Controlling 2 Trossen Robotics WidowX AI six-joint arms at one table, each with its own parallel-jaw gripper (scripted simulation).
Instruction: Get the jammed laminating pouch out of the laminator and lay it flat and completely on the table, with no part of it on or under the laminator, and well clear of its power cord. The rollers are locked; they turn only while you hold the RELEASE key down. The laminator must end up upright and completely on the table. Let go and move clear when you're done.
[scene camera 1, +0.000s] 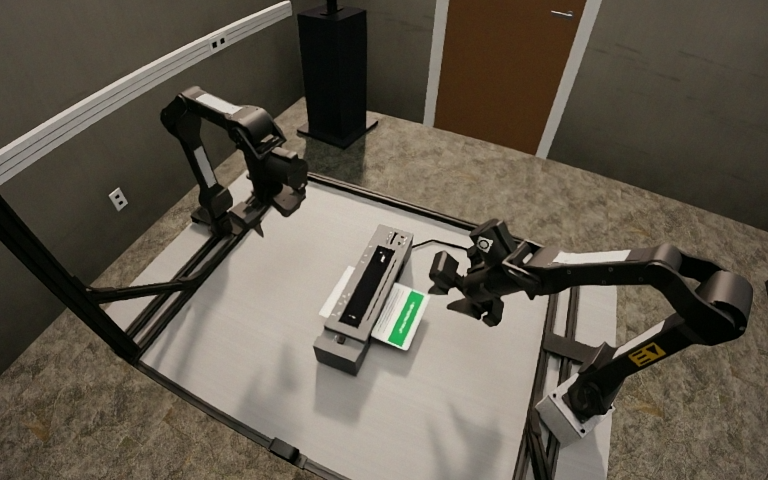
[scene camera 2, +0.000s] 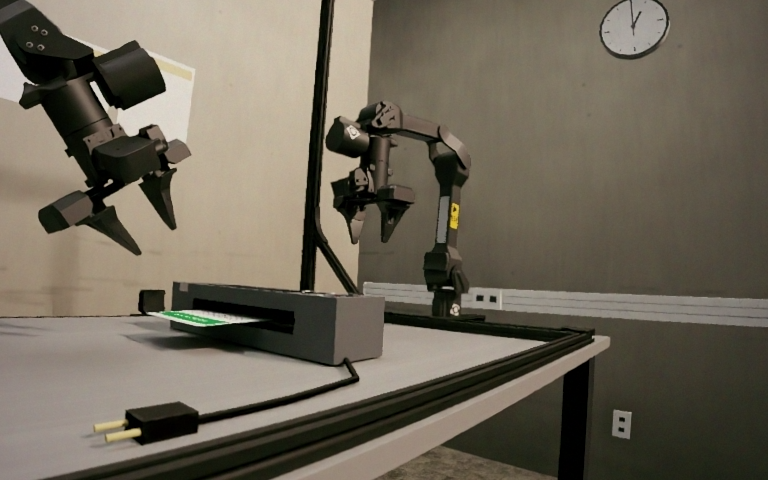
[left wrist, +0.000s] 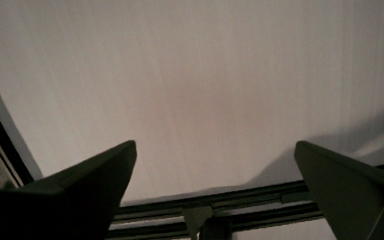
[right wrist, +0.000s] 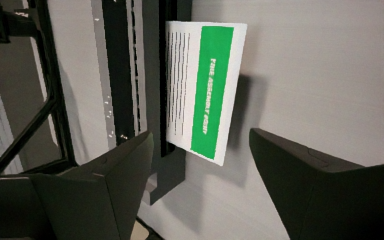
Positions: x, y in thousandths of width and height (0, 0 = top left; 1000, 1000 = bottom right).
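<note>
The grey laminator (scene camera 2: 429, 682), (scene camera 1: 452, 691) and (right wrist: 342, 210) is visible; in the left wrist view the laminator is out of frame. I see my left gripper (scene camera 2: 480, 507), (scene camera 1: 360, 468) and (left wrist: 561, 619), and likewise my right gripper (scene camera 2: 205, 503), (scene camera 1: 570, 624) and (right wrist: 525, 573).
</note>
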